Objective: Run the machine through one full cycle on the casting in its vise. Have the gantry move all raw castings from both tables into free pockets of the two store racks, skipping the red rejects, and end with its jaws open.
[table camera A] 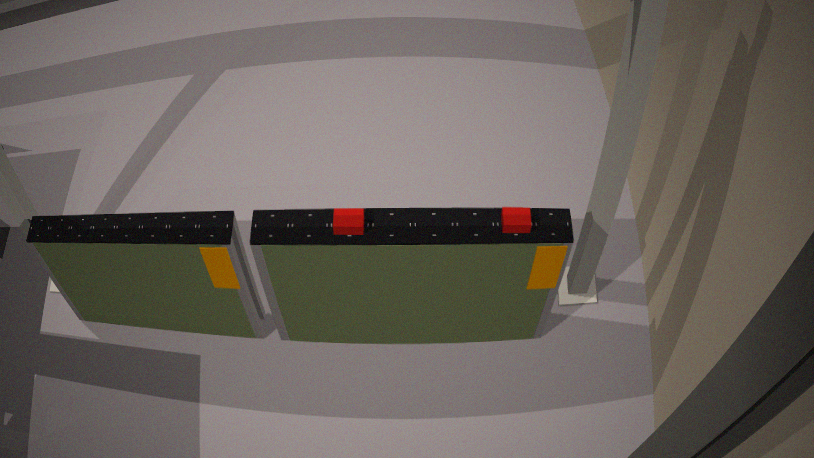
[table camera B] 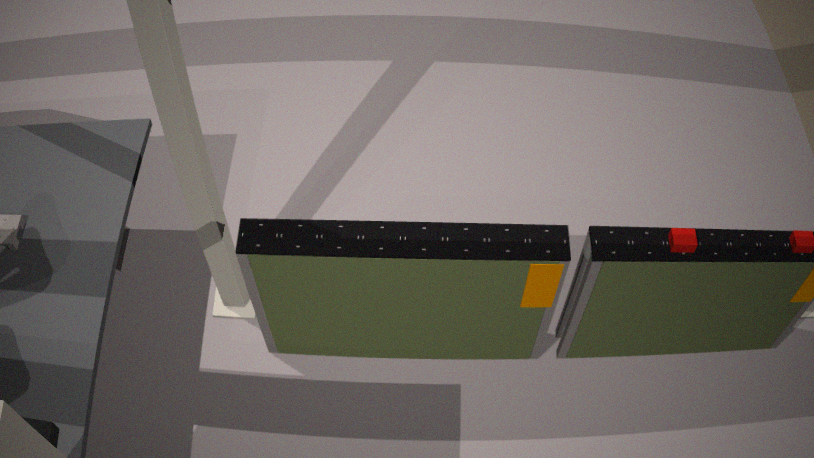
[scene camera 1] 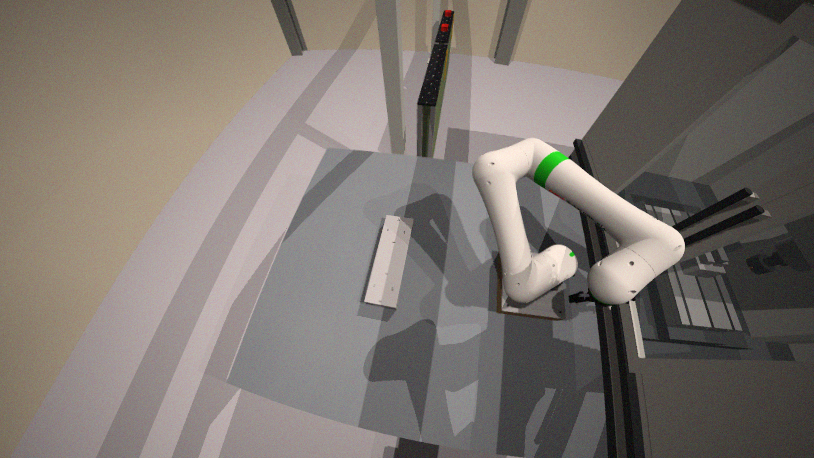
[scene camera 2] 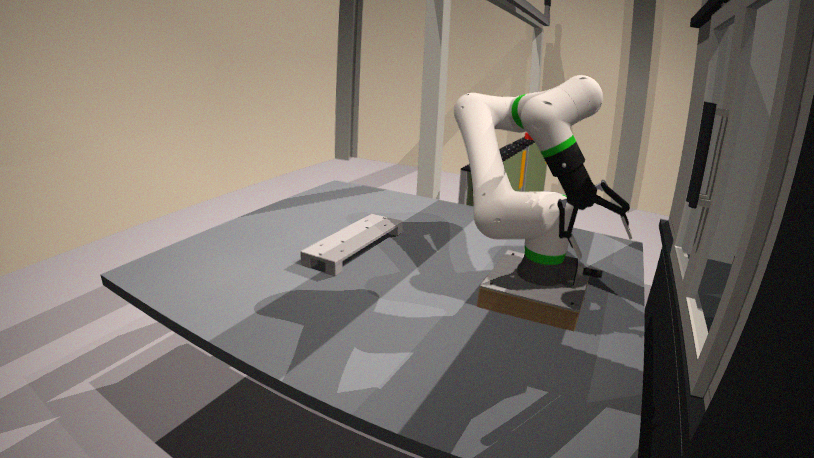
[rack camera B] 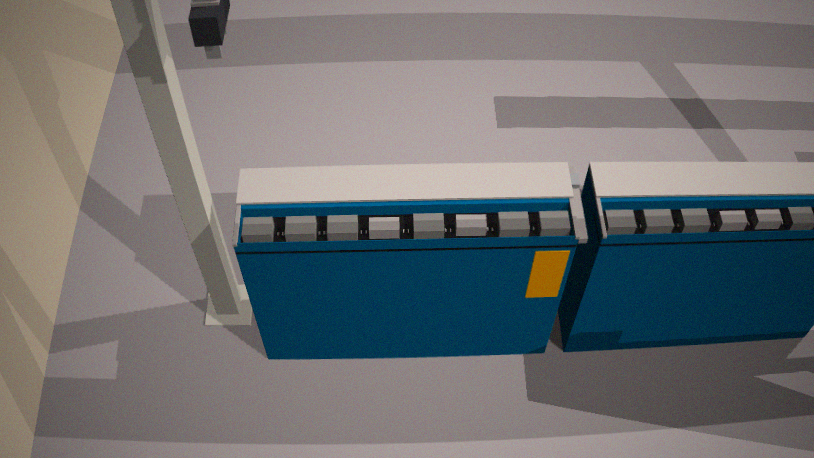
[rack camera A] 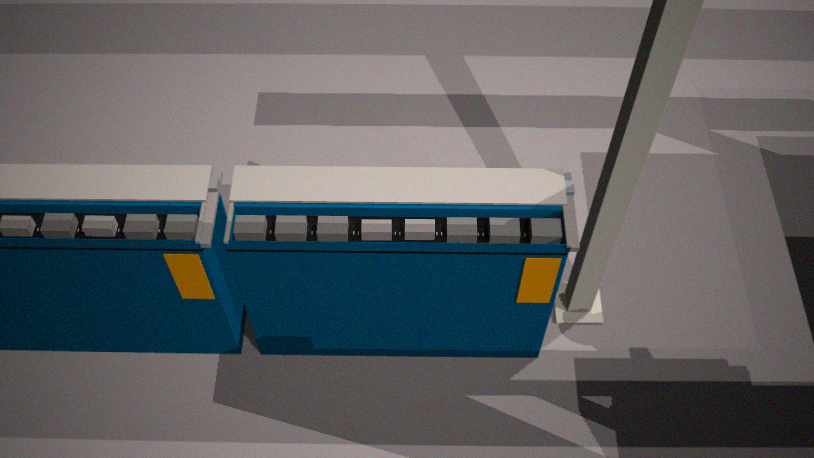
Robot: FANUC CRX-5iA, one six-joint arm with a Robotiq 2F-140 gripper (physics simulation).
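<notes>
My gripper (scene camera 2: 602, 242) is open and empty, beside the machine front; in scene camera 1 the arm partly hides it. Grey castings (rack camera A: 376, 229) (rack camera B: 384, 227) sit in a row in every visible pocket of the blue store racks (rack camera A: 398, 301) (rack camera B: 398, 301). Two red rejects (table camera A: 348, 221) (table camera A: 516, 219) sit on the right table (table camera A: 409, 290) in table camera A. The left table (table camera A: 142, 279) (table camera B: 398, 307) has bare black pockets; no raw castings show on either table. A dark gantry head (rack camera B: 206, 28) hangs at upper left; its jaws are unclear. The casting in the vise is not clearly visible.
The arm's base plate (scene camera 2: 529, 310) and a pale slotted block (scene camera 2: 347, 242) stand on the grey bench (scene camera 2: 227, 284). Machine rails (scene camera 1: 722, 207) show at right. Gantry posts (rack camera A: 620, 159) (rack camera B: 182, 165) (table camera B: 187, 153) rise beside the racks and tables.
</notes>
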